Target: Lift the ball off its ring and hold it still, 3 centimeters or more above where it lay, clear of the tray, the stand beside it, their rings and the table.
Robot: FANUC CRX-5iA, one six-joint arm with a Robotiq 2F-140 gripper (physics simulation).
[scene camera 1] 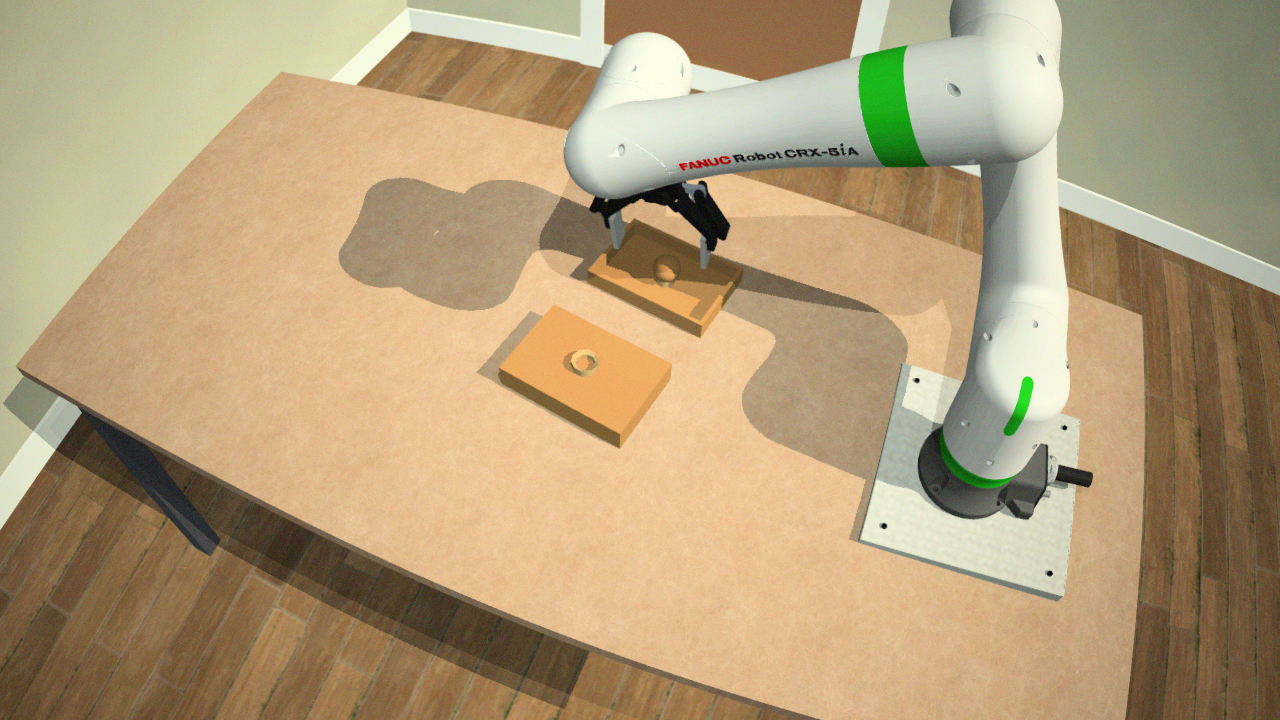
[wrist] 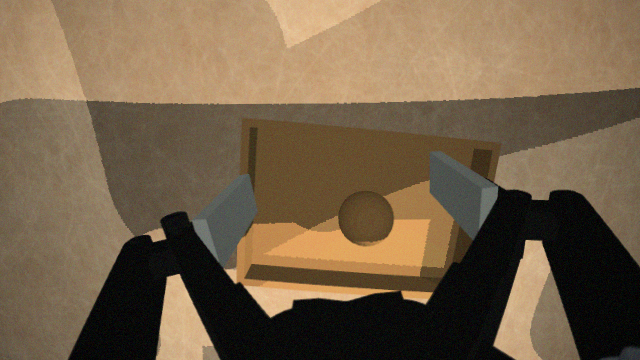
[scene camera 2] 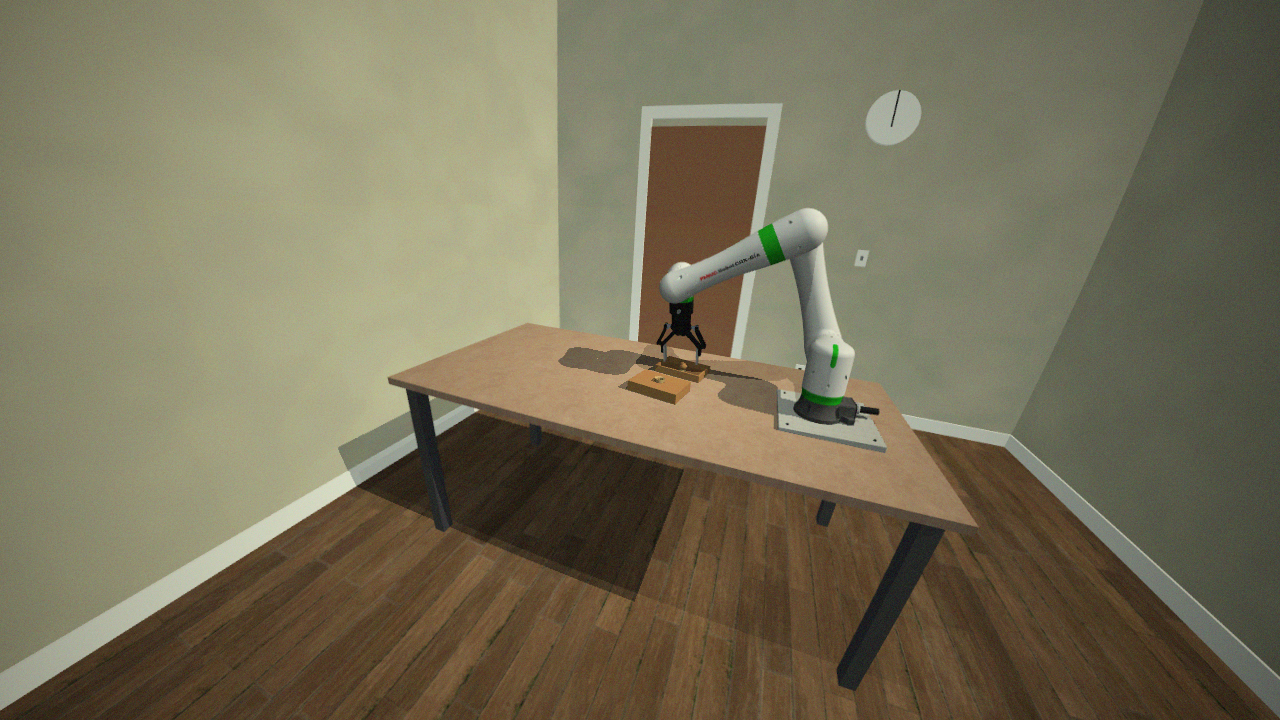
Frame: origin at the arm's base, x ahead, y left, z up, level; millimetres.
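Seen in the pictures: gripper, between the fingertips: (scene camera 1: 662,250) (wrist: 339,183) (scene camera 2: 680,361); arm's base, origin of its link: (scene camera 1: 966,472) (scene camera 2: 816,413).
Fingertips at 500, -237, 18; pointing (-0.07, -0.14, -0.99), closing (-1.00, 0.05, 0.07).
Observation:
Offsets run from my fingertips to a thing's top centre, as dx, dy, dz. "spot": to the spot under its first point. Level surfaces: height alone.
The brown ball @[-15, +30, +19] (scene camera 1: 665,268) (scene camera 2: 682,365) (wrist: 366,218) rests low inside the orange-brown tray @[-15, +30, -4] (scene camera 1: 644,307) (wrist: 310,165). Its ring is mostly hidden under it; a bit of the rim shows below the ball in scene camera 1. My gripper (scene camera 1: 660,257) (scene camera 2: 681,359) (wrist: 339,183) points down over the tray and is open and empty. Its grey fingertips stand wide apart on either side of the ball, touching neither side of it. In the wrist view the ball lies nearer the right finger and lower in the picture than the fingertips.
The solid orange stand (scene camera 1: 626,376) (scene camera 2: 657,391) lies beside the tray, on the near side in scene camera 1. A pale empty ring @[spot: +55, +245, +15] (scene camera 1: 573,362) sits on its top. The arm's base plate (scene camera 1: 904,483) (scene camera 2: 827,435) is to the right on the table @[dz -32] (scene camera 1: 358,376).

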